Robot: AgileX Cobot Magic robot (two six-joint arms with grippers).
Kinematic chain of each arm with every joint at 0, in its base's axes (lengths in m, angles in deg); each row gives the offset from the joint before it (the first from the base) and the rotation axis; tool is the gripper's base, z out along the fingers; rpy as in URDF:
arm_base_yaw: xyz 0 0 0.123 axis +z
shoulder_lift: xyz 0 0 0 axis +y
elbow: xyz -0.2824 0 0.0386 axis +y
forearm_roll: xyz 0.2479 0 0.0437 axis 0.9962 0 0.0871
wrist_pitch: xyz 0 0 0 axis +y
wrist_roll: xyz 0.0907 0 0.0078 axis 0.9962 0 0.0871
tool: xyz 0 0 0 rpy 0 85 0
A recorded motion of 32 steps. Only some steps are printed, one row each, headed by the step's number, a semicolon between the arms.
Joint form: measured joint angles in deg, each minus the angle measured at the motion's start. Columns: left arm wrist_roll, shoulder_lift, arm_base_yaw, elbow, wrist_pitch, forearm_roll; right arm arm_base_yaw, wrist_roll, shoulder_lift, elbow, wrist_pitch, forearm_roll.
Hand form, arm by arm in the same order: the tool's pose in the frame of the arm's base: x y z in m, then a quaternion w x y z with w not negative. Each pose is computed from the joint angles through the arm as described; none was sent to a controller.
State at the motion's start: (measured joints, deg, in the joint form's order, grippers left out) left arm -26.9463 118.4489 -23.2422 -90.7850 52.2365 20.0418; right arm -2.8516 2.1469 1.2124 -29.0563 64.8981 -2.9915
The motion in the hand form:
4: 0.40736 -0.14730 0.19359 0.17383 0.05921 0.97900 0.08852; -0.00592 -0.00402 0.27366 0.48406 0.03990 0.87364 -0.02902
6: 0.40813 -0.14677 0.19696 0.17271 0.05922 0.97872 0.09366; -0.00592 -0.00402 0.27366 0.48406 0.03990 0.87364 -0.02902
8: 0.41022 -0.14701 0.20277 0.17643 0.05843 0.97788 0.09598; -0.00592 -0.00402 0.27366 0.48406 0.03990 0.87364 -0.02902
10: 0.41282 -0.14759 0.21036 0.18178 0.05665 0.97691 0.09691; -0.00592 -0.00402 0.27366 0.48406 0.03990 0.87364 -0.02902
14: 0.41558 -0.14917 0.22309 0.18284 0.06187 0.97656 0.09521; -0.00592 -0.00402 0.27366 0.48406 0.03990 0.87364 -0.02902
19: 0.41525 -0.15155 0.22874 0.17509 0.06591 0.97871 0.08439; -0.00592 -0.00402 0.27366 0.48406 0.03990 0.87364 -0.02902
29: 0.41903 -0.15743 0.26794 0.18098 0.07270 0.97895 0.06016; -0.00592 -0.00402 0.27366 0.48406 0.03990 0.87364 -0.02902
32: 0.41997 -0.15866 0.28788 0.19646 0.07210 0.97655 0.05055; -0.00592 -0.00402 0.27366 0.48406 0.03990 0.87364 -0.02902
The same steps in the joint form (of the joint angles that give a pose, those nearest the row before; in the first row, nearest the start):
4: 0.51 0.00 0.00 -0.29 1.32 0.24; 0.00 0.00 0.00 0.00 0.00 0.00
6: 0.64 0.00 0.00 -1.07 2.44 0.59; 0.00 0.00 0.00 0.00 0.00 0.00
8: 0.81 0.00 0.00 -2.37 3.43 0.82; 0.00 0.00 0.00 0.00 0.00 0.00
10: 1.02 0.00 0.00 -4.06 4.56 0.94; 0.00 0.00 0.00 0.00 0.00 0.00
14: 2.89 0.00 0.00 -7.02 7.03 0.08; 0.00 0.00 0.00 0.00 0.00 0.00
19: 4.66 0.00 0.00 -8.53 8.64 -2.02; 0.00 0.00 0.00 0.00 0.00 0.00
29: 8.78 0.00 0.00 -17.55 15.49 -5.82; 0.00 0.00 0.00 0.00 0.00 0.00
32: 9.61 -0.28 0.00 -21.43 17.48 -6.54; 0.00 0.00 0.00 0.00 0.00 0.00

